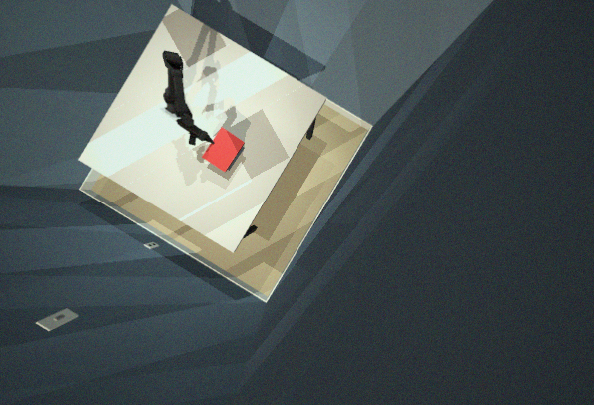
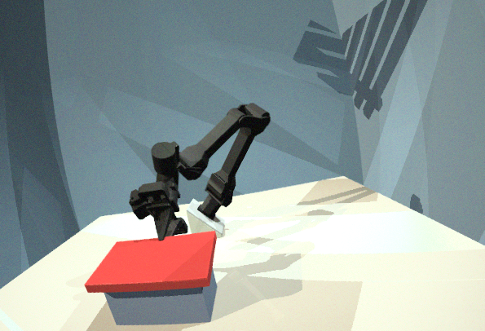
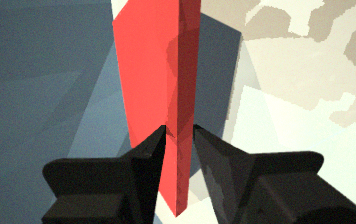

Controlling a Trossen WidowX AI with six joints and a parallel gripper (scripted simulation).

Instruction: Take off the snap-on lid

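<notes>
Right now my gripper tip is 80 mm short of the red lid. The rest, counted from my gripper tip: grey-blue storage box (70 mm ahead, 60 mm below).
</notes>
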